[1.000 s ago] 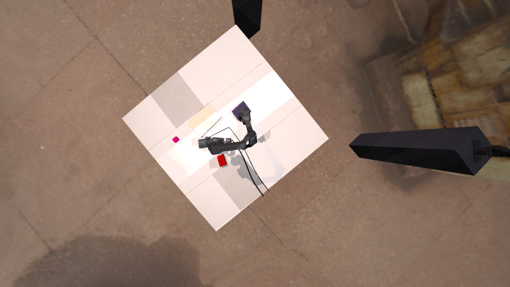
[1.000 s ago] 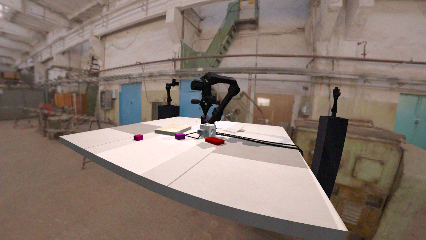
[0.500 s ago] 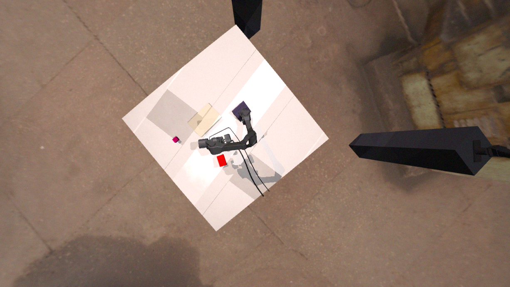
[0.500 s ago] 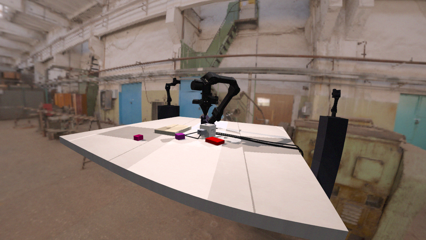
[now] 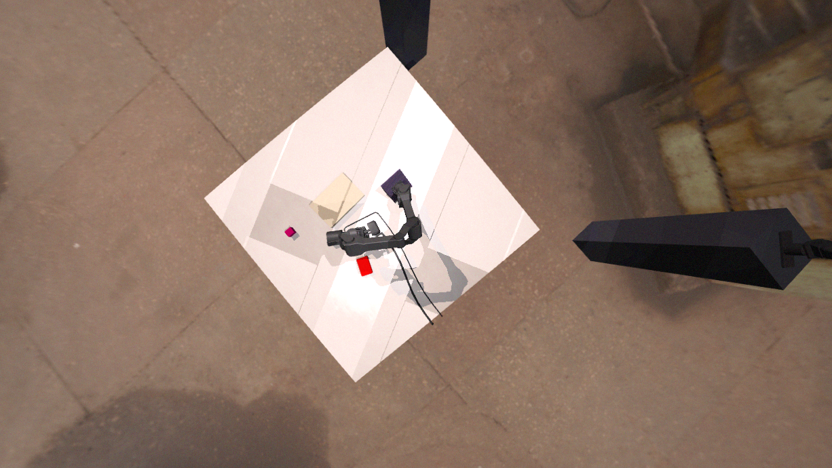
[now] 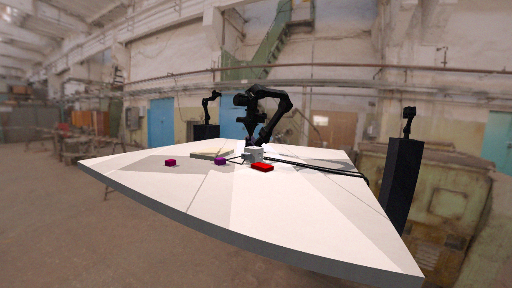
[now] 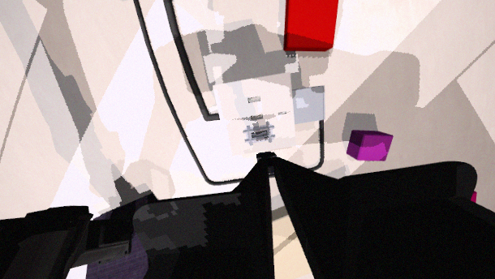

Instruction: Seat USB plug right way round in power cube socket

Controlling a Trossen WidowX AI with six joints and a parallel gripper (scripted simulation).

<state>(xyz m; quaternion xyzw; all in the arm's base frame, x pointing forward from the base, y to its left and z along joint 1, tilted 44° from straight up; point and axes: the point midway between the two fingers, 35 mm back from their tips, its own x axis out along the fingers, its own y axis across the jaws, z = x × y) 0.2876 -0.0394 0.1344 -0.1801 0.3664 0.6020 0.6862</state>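
My gripper tip is 70 mm above the USB socket and 10 mm to the right of it. Also, from my gripper tip: purple block (150 mm ahead, 120 mm below, 100 mm to the right); red block (130 mm below, 120 mm ahead, 110 mm to the left); dark USB plug (20 mm below).
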